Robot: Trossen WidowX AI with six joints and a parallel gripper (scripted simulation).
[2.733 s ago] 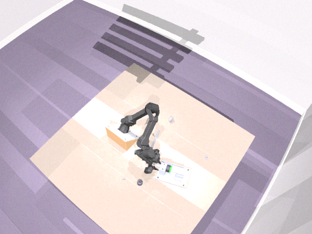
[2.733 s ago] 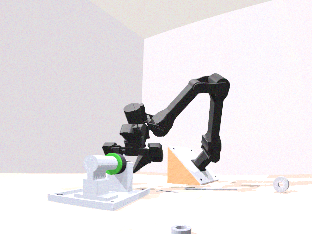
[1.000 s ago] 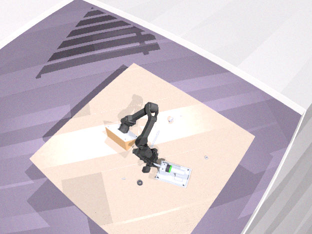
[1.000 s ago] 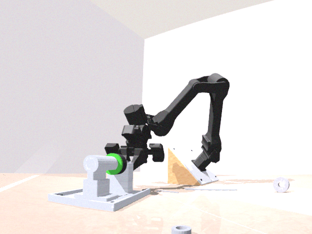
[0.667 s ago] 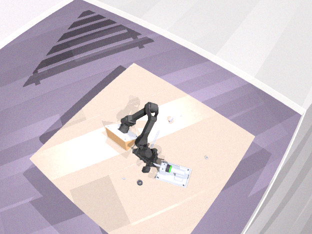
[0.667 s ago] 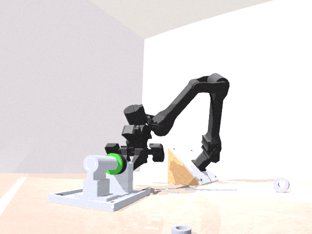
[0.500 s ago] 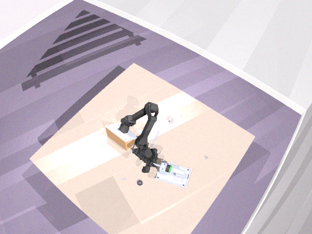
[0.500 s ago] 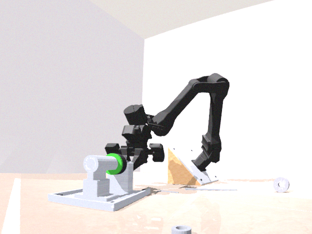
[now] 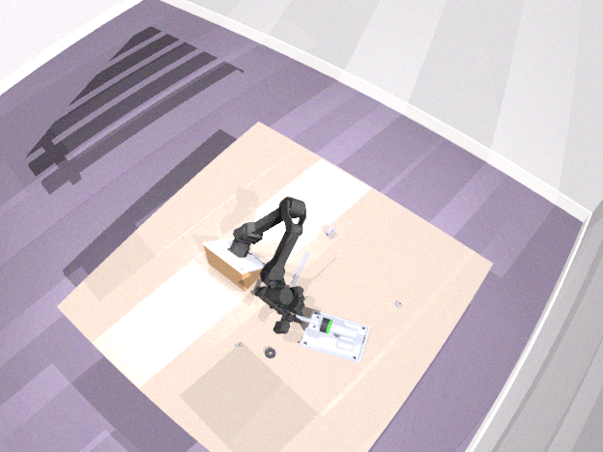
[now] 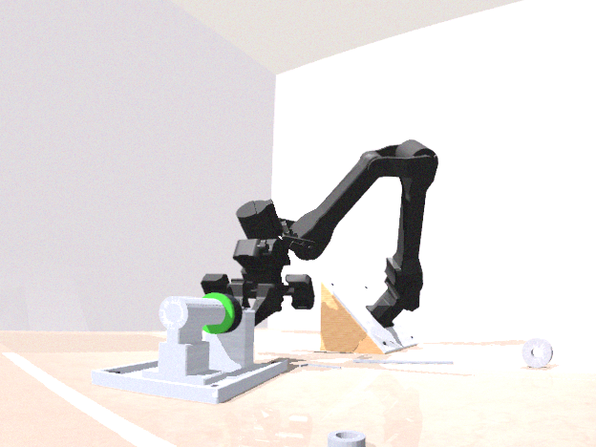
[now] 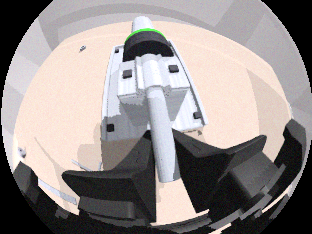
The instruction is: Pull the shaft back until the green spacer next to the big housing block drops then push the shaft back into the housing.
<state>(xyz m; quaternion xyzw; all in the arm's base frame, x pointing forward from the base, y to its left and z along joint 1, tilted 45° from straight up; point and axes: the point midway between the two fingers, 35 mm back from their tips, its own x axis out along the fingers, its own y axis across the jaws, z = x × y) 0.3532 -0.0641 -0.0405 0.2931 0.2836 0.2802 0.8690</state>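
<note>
Now: the grey shaft 50 mm ahead of my gripper tip, 20 mm to the left of it and 20 mm above it. Also, from my gripper tip: green spacer (90 mm ahead, 30 mm to the left, 20 mm above); dark spacer (70 mm ahead, 20 mm to the left, 20 mm above).
</note>
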